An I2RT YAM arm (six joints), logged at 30 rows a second.
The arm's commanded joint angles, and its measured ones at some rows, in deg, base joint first. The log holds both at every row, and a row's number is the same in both.
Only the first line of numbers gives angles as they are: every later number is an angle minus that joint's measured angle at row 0.
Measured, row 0:
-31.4 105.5 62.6 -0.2 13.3 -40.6
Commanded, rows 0 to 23:
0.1 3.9 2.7 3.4 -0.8 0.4
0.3 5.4 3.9 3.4 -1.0 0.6
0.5 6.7 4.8 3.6 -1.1 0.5
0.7 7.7 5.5 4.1 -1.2 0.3
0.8 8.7 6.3 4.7 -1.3 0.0
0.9 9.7 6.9 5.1 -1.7 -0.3
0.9 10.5 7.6 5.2 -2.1 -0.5
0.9 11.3 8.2 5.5 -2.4 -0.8
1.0 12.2 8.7 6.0 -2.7 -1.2
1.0 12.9 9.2 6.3 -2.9 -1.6
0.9 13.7 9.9 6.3 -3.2 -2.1
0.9 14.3 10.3 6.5 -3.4 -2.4
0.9 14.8 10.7 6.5 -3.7 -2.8
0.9 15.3 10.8 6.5 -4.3 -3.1
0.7 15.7 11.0 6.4 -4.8 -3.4
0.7 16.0 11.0 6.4 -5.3 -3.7
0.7 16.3 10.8 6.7 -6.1 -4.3
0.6 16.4 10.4 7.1 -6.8 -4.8
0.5 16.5 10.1 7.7 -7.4 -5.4
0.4 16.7 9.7 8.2 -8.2 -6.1
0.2 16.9 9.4 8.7 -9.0 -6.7
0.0 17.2 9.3 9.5 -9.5 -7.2
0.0 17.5 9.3 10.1 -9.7 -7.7
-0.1 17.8 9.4 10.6 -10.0 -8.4
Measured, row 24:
0.0 16.5 9.9 15.2 -7.4 -5.5
